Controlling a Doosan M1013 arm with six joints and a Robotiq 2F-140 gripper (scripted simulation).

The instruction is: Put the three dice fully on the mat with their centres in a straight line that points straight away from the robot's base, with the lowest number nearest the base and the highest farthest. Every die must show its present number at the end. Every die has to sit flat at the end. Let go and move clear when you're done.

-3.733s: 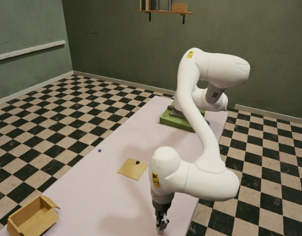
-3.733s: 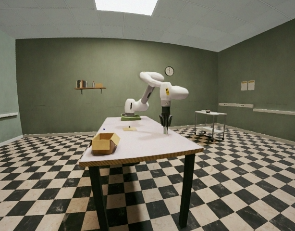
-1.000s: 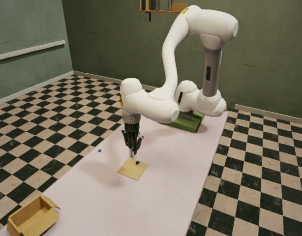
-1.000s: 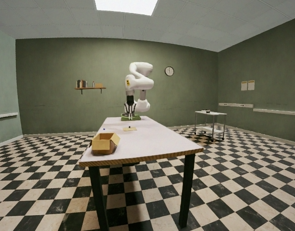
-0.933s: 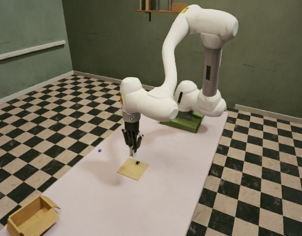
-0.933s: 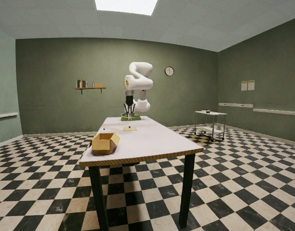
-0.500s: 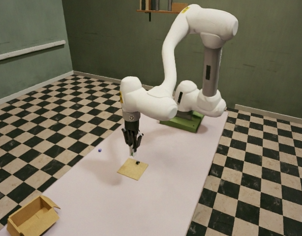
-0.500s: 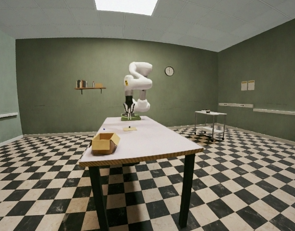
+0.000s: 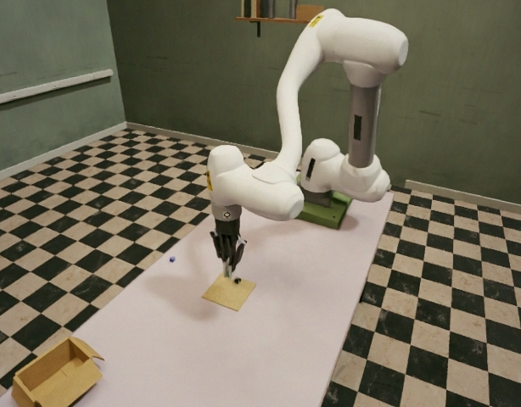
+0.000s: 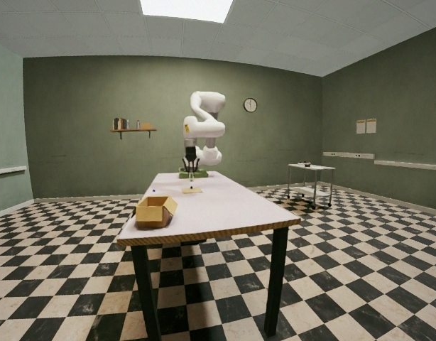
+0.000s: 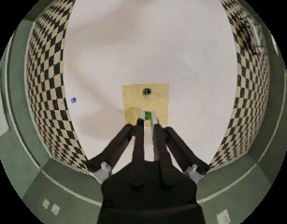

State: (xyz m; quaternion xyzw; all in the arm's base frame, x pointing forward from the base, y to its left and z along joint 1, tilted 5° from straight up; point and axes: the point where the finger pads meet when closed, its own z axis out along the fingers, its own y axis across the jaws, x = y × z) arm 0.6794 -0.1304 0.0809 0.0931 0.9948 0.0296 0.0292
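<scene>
The yellow mat is 100 mm below my hand. From my hand the other things lie so: green die: 30 mm below; black die: 90 mm below, 50 mm behind, 10 mm to the left; blue die: 270 mm to the right, 90 mm below, 60 mm behind.
</scene>
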